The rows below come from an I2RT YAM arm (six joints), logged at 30 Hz.
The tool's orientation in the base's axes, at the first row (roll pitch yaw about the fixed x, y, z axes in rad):
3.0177 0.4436 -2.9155
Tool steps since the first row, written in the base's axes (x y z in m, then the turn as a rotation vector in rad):
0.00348 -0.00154 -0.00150 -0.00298 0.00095 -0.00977
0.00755 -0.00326 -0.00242 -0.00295 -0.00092 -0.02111
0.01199 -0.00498 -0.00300 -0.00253 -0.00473 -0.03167
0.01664 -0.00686 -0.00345 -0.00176 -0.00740 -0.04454
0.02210 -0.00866 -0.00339 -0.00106 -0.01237 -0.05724
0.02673 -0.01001 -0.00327 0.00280 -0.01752 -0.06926
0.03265 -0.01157 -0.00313 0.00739 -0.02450 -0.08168
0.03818 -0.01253 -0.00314 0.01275 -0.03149 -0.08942
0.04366 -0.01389 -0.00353 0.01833 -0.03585 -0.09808
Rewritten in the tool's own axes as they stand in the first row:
-0.00211 -0.00259 0.00236 0.00662 0.00063 0.00781
-0.00495 -0.00545 0.00439 0.01184 -0.00243 0.01758
-0.00826 -0.00838 0.00626 0.01678 -0.00736 0.02638
-0.01178 -0.01150 0.00806 0.02216 -0.01156 0.03764
-0.01624 -0.01471 0.00973 0.02800 -0.01791 0.04822
-0.02010 -0.01725 0.01112 0.03081 -0.02523 0.05938
-0.02505 -0.02035 0.01295 0.03351 -0.03454 0.07078
-0.02972 -0.02279 0.01490 0.03353 -0.04355 0.07829
-0.03410 -0.02563 0.01708 0.03322 -0.05022 0.08727

